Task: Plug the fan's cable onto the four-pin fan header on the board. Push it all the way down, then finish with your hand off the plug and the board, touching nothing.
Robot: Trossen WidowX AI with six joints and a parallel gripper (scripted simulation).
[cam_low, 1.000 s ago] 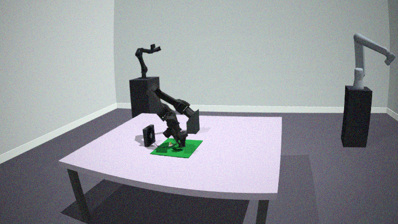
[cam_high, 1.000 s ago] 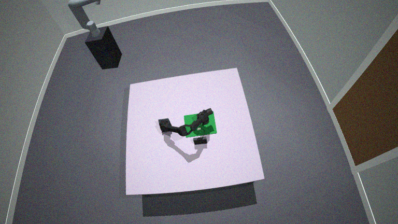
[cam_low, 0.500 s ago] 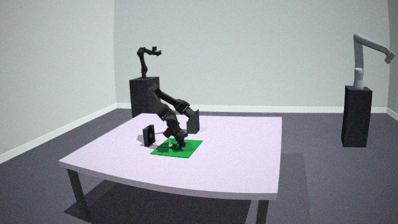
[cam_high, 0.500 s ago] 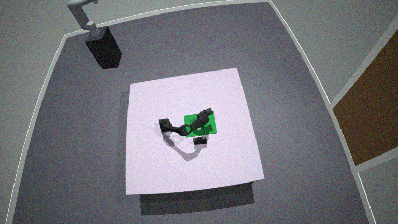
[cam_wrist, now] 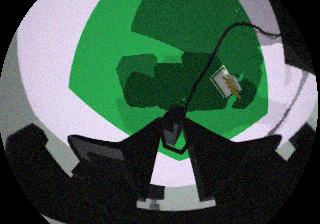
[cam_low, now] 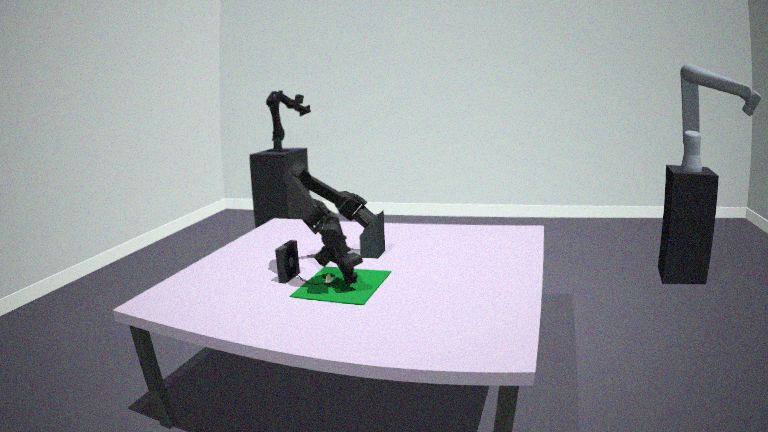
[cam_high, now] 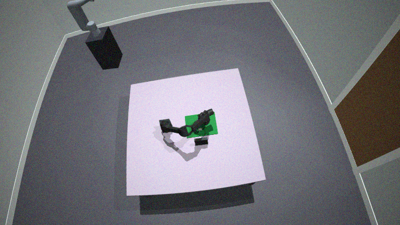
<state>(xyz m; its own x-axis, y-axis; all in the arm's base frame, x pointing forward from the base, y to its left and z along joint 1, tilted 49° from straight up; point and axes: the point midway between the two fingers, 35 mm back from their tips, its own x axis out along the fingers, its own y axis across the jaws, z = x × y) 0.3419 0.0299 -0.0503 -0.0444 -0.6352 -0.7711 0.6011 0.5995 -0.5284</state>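
My gripper tip is 4 cm above the green board and 2 cm to the left of it. Also, from my gripper tip: four-pin header (7 cm to the right, 2 cm below, 1 cm behind); dark plug (1 cm behind); black fan (22 cm to the right, 3 cm above, 1 cm ahead).
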